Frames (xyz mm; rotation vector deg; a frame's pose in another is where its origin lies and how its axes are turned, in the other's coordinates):
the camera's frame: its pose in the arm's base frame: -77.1 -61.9 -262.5 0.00 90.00 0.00
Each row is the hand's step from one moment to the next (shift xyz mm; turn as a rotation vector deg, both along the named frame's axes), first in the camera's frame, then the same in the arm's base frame.
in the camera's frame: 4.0 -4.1 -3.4 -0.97 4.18 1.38
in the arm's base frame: -3.4 -4.1 -4.0 1.38 4.18 0.97
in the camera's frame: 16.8 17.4 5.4 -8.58 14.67 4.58
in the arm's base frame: 5.4 17.4 -16.8 4.58 14.67 8.58
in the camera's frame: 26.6 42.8 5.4 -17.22 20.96 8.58
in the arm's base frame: 5.4 42.8 -26.6 8.58 20.96 17.22
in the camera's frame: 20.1 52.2 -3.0 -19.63 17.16 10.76
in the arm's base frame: -3.0 52.2 -20.1 10.76 17.16 19.63
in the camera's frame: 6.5 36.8 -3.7 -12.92 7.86 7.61
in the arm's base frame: -3.7 36.8 -6.5 7.61 7.86 12.92
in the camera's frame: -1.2 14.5 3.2 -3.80 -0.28 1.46
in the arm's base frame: 3.2 14.5 1.2 1.46 -0.28 3.80
